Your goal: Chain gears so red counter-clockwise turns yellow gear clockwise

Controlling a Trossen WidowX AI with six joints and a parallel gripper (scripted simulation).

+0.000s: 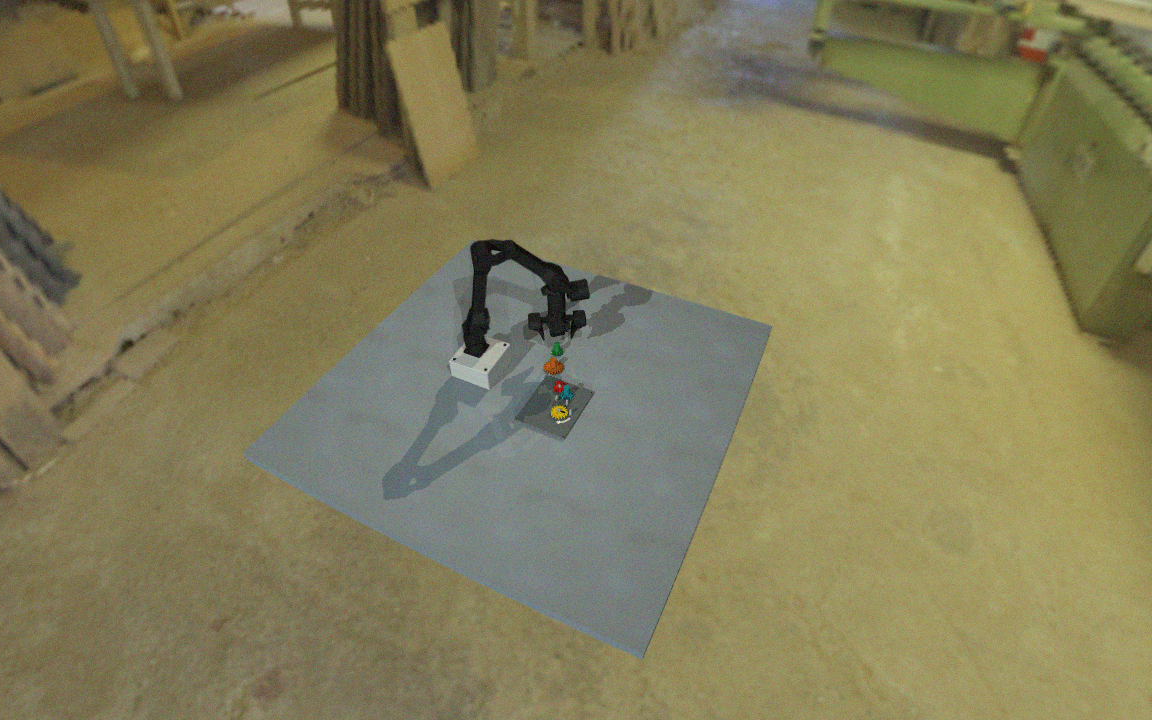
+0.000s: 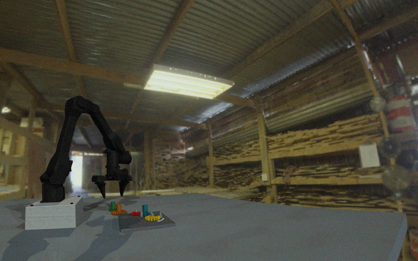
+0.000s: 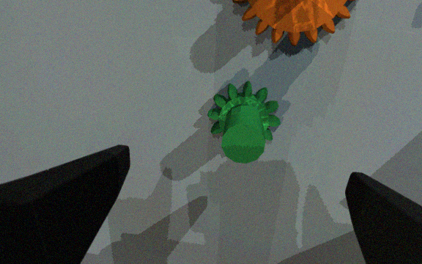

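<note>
My gripper tip is 5 cm above the green gear. From my gripper tip the other things lie so: teal gear 13 cm ahead, 17 cm to the right, 4 cm below; red gear 9 cm ahead, 16 cm to the right, 5 cm below; orange gear 2 cm ahead, 7 cm to the right, 5 cm below.
</note>
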